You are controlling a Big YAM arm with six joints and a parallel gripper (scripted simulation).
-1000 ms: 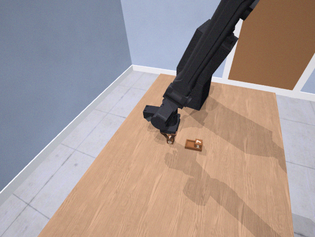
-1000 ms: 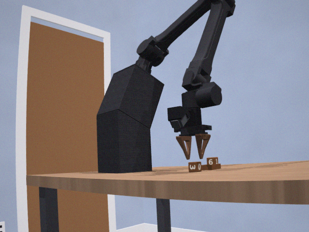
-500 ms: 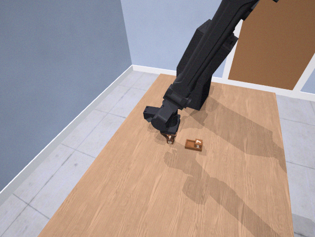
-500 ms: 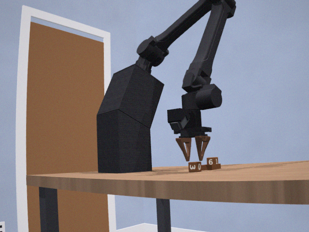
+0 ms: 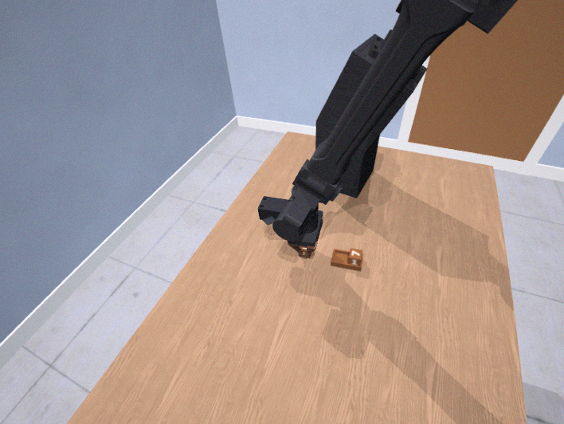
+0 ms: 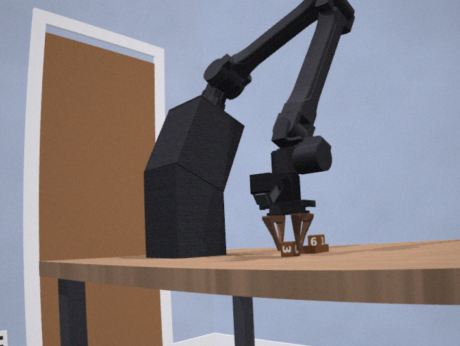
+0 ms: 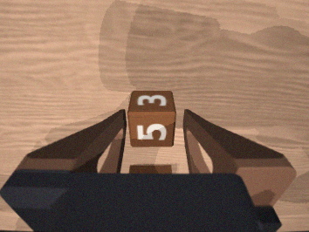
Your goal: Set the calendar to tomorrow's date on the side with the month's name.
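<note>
My hand is 11 cm to the right of the brown tray and 1 cm above it.
</note>
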